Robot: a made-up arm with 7 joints. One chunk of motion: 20 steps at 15 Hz.
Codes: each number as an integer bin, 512 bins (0 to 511) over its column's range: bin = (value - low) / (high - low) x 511, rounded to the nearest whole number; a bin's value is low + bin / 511 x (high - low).
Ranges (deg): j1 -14..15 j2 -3..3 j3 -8..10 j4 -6..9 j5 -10..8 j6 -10..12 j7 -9..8
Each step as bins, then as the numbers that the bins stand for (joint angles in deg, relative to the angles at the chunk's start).
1 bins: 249 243 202 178 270 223 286
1 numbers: 0.13 -0.15 -0.88 -0.77 -0.49 -0.40 0.51
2 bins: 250 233 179 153 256 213 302
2 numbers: 0.19 -0.26 -1.69 -1.51 -0.98 -0.83 1.05
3 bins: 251 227 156 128 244 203 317
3 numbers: 0.24 -0.33 -2.50 -2.24 -1.41 -1.26 1.55
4 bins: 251 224 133 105 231 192 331
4 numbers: 0.24 -0.37 -3.32 -2.92 -1.86 -1.73 2.01
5 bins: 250 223 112 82 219 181 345
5 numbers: 0.19 -0.38 -4.05 -3.59 -2.29 -2.21 2.48
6 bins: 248 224 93 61 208 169 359
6 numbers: 0.07 -0.37 -4.72 -4.21 -2.67 -2.72 2.94
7 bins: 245 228 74 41 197 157 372
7 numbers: -0.10 -0.32 -5.39 -4.80 -3.06 -3.24 3.38
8 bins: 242 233 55 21 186 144 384
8 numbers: -0.27 -0.26 -6.06 -5.38 -3.45 -3.80 3.77
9 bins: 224 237 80 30 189 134 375
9 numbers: -1.29 -0.22 -5.18 -5.12 -3.34 -4.23 3.48
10 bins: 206 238 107 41 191 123 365
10 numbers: -2.31 -0.21 -4.23 -4.80 -3.27 -4.70 3.14
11 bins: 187 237 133 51 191 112 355
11 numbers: -3.39 -0.22 -3.32 -4.50 -3.27 -5.18 2.81
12 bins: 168 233 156 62 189 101 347
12 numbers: -4.47 -0.26 -2.50 -4.18 -3.34 -5.65 2.54
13 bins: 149 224 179 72 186 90 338
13 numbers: -5.54 -0.37 -1.69 -3.89 -3.45 -6.13 2.24
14 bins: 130 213 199 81 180 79 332
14 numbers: -6.62 -0.50 -0.99 -3.62 -3.66 -6.60 2.05
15 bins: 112 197 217 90 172 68 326
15 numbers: -7.64 -0.69 -0.36 -3.36 -3.94 -7.07 1.85
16 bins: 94 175 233 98 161 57 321
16 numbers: -8.67 -0.95 0.21 -3.12 -4.33 -7.55 1.68
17 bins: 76 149 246 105 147 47 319
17 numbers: -9.69 -1.25 0.67 -2.92 -4.82 -7.98 1.61
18 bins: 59 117 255 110 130 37 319
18 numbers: -10.65 -1.63 0.98 -2.77 -5.42 -8.41 1.61
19 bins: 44 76 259 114 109 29 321
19 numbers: -11.50 -2.11 1.12 -2.65 -6.16 -8.75 1.68
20 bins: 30 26 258 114 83 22 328
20 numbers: -12.30 -2.69 1.09 -2.65 -7.08 -9.05 1.91
